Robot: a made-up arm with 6 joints.
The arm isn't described. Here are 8 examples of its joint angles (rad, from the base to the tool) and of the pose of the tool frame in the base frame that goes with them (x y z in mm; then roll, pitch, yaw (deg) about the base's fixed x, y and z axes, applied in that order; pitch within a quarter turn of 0, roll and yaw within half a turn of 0).
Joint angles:
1: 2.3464 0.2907 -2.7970 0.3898 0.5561 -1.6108
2: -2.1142 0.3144 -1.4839 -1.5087 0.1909 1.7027
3: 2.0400 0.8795 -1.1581 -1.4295 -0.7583 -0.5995
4: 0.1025 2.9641 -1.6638 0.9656 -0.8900 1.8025
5: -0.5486 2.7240 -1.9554 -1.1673 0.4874 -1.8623
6: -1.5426 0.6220 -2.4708 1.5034 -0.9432 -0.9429
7: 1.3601 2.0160 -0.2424 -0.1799 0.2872 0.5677
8: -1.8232 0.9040 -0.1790 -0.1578 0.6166 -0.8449
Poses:
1: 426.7 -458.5 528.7 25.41 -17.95 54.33
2: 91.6 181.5 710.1 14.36 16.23 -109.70
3: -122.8 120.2 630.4 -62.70 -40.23 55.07
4: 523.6 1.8 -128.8 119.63 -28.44 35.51
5: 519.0 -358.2 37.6 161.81 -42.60 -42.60
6: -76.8 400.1 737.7 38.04 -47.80 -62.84
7: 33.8 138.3 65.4 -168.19 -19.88 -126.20
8: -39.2 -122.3 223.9 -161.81 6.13 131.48
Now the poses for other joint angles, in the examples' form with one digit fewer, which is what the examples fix.
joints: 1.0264 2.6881 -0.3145 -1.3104 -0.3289 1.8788
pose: 22 85 -36 -171.7 -39.0 -163.5
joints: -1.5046 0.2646 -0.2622 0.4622 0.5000 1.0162
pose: 23 -79 335 110.7 3.2 18.2
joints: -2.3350 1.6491 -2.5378 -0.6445 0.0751 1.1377
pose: -193 -196 847 22.0 31.3 -100.1
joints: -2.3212 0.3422 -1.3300 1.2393 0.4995 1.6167
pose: 112 66 682 37.5 -28.4 28.0
